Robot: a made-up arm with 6 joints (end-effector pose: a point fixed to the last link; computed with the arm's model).
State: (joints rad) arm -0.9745 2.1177 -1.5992 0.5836 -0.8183 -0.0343
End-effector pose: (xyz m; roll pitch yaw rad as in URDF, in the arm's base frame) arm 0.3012 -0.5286 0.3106 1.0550 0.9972 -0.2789
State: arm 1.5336 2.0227 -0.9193 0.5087 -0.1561 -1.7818
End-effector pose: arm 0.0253 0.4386 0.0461 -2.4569 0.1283 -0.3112
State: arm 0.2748 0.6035 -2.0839 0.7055 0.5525 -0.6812
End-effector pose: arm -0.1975 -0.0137 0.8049 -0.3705 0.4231 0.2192
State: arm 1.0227 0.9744 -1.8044 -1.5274 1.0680 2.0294
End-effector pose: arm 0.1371 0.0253 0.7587 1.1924 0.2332 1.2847
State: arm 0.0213 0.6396 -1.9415 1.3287 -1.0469 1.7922
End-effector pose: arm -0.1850 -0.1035 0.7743 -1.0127 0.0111 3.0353
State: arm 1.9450 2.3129 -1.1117 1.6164 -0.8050 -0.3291
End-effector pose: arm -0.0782 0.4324 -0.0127 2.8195 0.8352 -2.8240
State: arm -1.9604 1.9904 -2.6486 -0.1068 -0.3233 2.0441
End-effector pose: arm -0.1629 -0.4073 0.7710 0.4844 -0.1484 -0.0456
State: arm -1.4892 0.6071 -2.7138 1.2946 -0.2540 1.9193
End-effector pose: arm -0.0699 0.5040 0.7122 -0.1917 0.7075 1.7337
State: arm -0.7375 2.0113 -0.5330 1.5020 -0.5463 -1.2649
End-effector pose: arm 0.1581 -0.2265 -0.0157 -2.6528 0.3333 2.2004
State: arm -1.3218 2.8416 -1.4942 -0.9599 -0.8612 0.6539
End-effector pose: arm 0.1919 -0.4559 -0.1547 2.5749 0.9549 1.9494
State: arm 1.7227 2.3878 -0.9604 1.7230 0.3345 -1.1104
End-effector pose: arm -0.0945 0.3627 -0.0940 2.7120 0.0459 -2.0027
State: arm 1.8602 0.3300 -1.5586 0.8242 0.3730 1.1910
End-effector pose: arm 0.0108 -0.1474 0.7352 0.5757 0.0179 -2.3664
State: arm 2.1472 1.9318 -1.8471 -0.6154 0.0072 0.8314
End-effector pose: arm -0.3240 0.4995 0.4538 1.5866 1.3548 -2.5539
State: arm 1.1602 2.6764 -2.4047 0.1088 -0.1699 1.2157
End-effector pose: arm 0.2936 0.6689 0.2284 1.5869 0.2481 2.7166
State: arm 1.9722 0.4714 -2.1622 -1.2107 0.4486 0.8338
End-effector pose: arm 0.1771 -0.2940 0.7692 0.4085 0.0989 1.6598
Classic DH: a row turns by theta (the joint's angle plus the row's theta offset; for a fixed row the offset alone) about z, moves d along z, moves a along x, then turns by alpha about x. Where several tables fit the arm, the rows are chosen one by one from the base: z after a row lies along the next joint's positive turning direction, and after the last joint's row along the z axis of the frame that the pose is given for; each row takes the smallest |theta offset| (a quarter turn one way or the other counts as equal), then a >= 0, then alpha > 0; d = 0 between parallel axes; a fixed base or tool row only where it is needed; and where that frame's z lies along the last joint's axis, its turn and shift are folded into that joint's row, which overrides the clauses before.
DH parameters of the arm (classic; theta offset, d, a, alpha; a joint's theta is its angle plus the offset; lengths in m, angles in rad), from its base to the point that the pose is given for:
joint 1: 0 0.1703 0 -1.5708
joint 2: 0.1361 0 -0.2883 0
joint 3: 1.3475 0 -0.0297 1.5708
joint 4: 0 0.3395 0 -1.5708
joint 5: 0 0 0.0001 1.5708
joint 6: 0 0.1185 0 0

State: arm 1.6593 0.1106 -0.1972 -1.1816 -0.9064 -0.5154
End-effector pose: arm -0.0961 0.1075 0.3762 -1.1253 -0.3759 0.8341
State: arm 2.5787 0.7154 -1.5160 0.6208 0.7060 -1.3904
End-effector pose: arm -0.1141 0.0191 0.6997 -1.2646 0.5487 1.5725
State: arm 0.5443 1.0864 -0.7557 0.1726 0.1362 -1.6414
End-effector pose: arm 0.2966 0.1827 0.3445 -1.9505 0.1019 -1.0420
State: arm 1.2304 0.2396 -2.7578 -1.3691 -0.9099 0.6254
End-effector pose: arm -0.3025 -0.5797 0.4451 1.1384 -1.1331 -0.8486
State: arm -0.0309 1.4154 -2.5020 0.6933 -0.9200 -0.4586
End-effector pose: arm 0.0574 -0.0620 0.8774 0.5306 -0.3973 -0.0237
